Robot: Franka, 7 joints.
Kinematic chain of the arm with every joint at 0, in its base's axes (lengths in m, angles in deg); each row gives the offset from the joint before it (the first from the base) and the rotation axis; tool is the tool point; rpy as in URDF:
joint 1: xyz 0 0 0.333 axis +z
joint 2: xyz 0 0 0 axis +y
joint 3: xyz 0 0 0.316 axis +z
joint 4: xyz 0.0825 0 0 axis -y
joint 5: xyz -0.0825 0 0.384 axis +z
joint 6: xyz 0 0 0 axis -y
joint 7: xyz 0.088 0 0 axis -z
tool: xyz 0 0 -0.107 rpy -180 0 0
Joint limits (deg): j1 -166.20..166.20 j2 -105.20..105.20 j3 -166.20..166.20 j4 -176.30..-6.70 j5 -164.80..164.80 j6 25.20..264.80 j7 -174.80..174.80
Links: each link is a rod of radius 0.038 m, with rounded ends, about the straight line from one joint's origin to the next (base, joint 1, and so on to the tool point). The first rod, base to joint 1, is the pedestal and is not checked.
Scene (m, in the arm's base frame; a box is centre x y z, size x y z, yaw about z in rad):
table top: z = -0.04
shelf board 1: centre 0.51 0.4 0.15 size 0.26 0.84 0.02 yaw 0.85
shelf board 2: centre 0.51 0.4 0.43 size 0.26 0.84 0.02 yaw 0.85
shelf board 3: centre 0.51 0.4 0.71 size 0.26 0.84 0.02 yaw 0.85
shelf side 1: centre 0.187 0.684 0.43 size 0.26 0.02 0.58 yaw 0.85
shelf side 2: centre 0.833 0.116 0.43 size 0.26 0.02 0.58 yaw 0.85
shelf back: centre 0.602 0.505 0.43 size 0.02 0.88 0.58 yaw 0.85
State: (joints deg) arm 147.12 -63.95 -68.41 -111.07 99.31 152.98 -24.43
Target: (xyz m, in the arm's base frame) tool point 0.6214 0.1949 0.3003
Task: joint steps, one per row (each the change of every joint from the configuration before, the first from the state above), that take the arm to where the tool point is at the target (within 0.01 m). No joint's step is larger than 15 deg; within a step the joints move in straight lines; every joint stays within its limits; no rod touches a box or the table.
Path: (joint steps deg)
1: -10.55 -9.01 8.54 -14.72 1.49 0.77 0.00
2: -10.54 -9.01 8.54 -14.72 1.49 0.77 0.00
3: -10.20 3.54 -11.63 1.53 0.95 5.16 0.00
4: -10.19 3.53 -11.64 1.54 0.94 5.16 0.00
5: -10.20 3.53 -11.63 1.53 0.95 5.16 0.00
6: 12.20 -0.97 -3.24 10.17 -2.19 -3.70 0.00
7: 12.20 -0.97 -3.24 10.17 -2.19 -3.70 0.00
8: 12.20 -0.98 -3.24 10.17 -2.19 -3.70 0.00

